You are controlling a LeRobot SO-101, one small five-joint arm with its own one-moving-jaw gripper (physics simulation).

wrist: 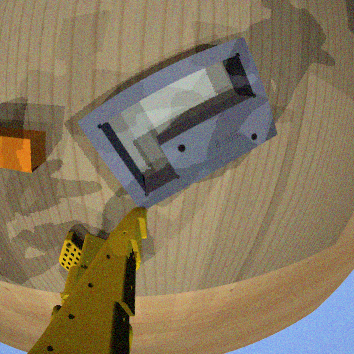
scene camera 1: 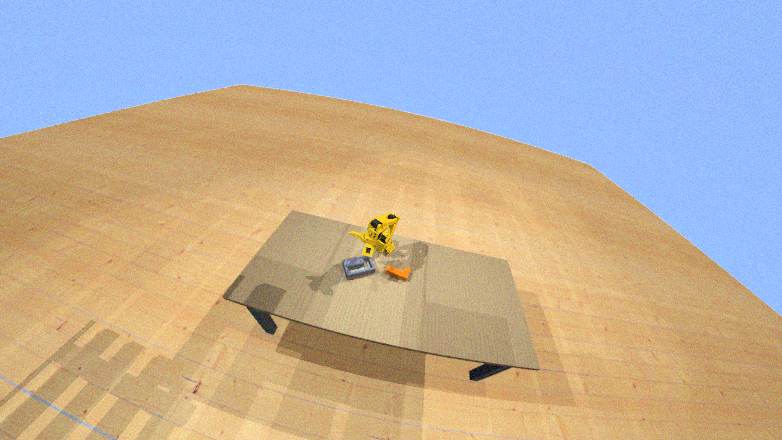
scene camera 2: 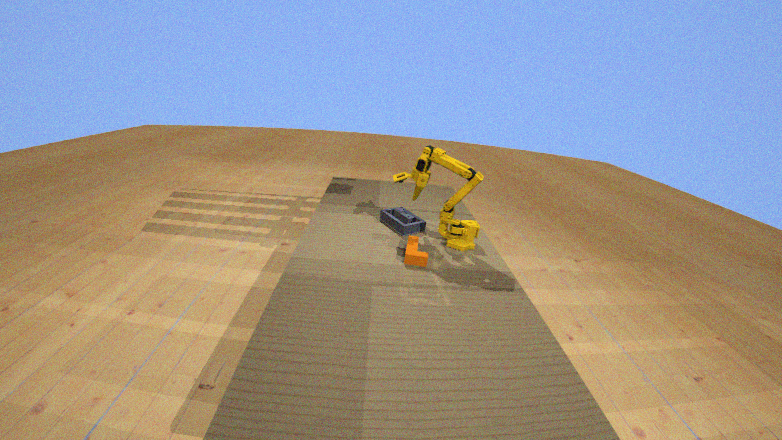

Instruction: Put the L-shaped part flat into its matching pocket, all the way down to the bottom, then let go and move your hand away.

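Pixels of known places: end effector, tool point: (wrist: pixel 145 218) (scene camera 2: pixel 413 199); arm's base, origin of the base link: (wrist: pixel 95 245) (scene camera 1: pixel 383 249) (scene camera 2: pixel 452 241).
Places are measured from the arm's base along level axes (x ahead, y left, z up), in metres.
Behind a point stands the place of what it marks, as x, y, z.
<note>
The orange L-shaped part (scene camera 1: pixel 398 273) {0.150, 0.097, 0.030} (scene camera 2: pixel 415 257) {0.138, 0.146, 0.024} (wrist: pixel 17 153) {0.134, 0.050, 0.030} lies flat on the table beside the grey-blue pocket block; in the wrist view part of it shows at the left edge. The block (scene camera 1: pixel 359 274) {0.199, -0.082, 0.019} (scene camera 2: pixel 394 224) {0.184, -0.058, 0.020} (wrist: pixel 215 146) {0.138, -0.120, 0.036} sits apart from it, with its L-shaped pocket (wrist: pixel 182 95) {0.176, -0.097, 0.005} empty and facing up. My gripper (scene camera 1: pixel 358 244) {0.131, -0.062, 0.111} (scene camera 2: pixel 405 188) {0.131, -0.062, 0.111} is fully open and empty, above the table by the block. In the wrist view one notched jaw (wrist: pixel 112 262) {0.135, -0.052, 0.135} shows, its tip drawn at the block's lower corner; the moving jaw is out of that picture.
The table (scene camera 1: pixel 470 322) {0.309, 0.459, 0.000} (scene camera 2: pixel 464 355) {0.074, 0.445, 0.000} (wrist: pixel 300 180) {0.086, -0.286, 0.000} carries the part, the block and my arm. The arm's base (scene camera 2: pixel 460 236) {-0.020, 0.008, 0.025} stands close to the table's long edge, with the block and the part on its inner side. Shadows fall around them.
</note>
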